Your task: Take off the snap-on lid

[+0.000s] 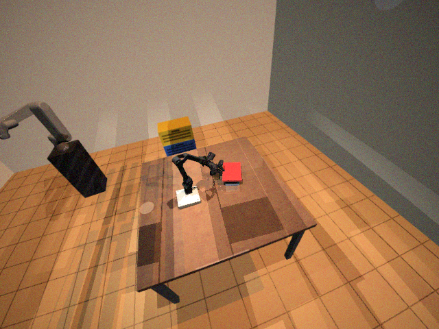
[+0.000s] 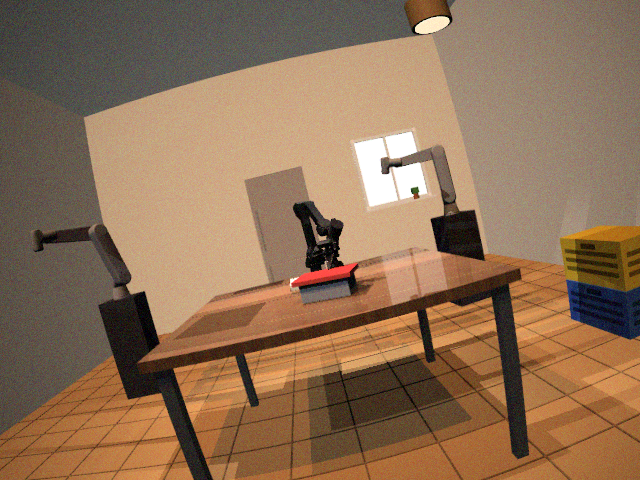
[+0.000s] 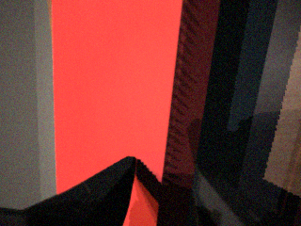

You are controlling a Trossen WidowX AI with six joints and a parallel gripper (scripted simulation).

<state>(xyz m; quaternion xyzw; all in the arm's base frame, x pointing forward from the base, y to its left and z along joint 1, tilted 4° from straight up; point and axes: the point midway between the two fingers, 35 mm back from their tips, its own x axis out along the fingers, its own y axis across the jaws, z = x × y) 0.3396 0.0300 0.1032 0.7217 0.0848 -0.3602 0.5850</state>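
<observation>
My gripper tip is now 7 cm short of the red lid and 3 cm to the left of it. Also, from my gripper tip: grey storage box 7 cm ahead, 4 cm below, 3 cm to the right.
</observation>
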